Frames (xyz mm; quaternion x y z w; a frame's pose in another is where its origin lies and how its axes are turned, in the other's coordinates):
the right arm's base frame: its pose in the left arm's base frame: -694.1 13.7 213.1 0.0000 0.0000 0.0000 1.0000
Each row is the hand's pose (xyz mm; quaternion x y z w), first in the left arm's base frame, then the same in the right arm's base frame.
Working: the left arm's base frame: its pose in the right arm's base frame: 694.1 -13.7 -213.1 0.0000 0.0000 0.0000 1.0000

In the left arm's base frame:
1: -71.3 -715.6 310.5 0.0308 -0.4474 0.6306 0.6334
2: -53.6 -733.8 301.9 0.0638 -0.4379 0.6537 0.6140
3: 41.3 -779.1 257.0 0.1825 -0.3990 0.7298 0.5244
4: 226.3 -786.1 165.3 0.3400 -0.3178 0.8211 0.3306
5: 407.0 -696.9 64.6 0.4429 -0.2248 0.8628 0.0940
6: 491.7 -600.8 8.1 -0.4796 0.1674 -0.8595 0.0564
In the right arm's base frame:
1: 622.8 -729.3 97.4 0.0308 -0.4474 0.6306 0.6334
2: 640.5 -747.5 88.8 0.0638 -0.4379 0.6537 0.6140
3: 735.4 -792.8 43.9 0.1825 -0.3990 0.7298 0.5244
4: 920.4 -799.8 -47.8 0.3400 -0.3178 0.8211 0.3306
5: 1101.1 -710.6 -148.5 0.4429 -0.2248 0.8628 0.0940
6: 1185.8 -614.5 -205.0 -0.4796 0.1674 -0.8595 0.0564

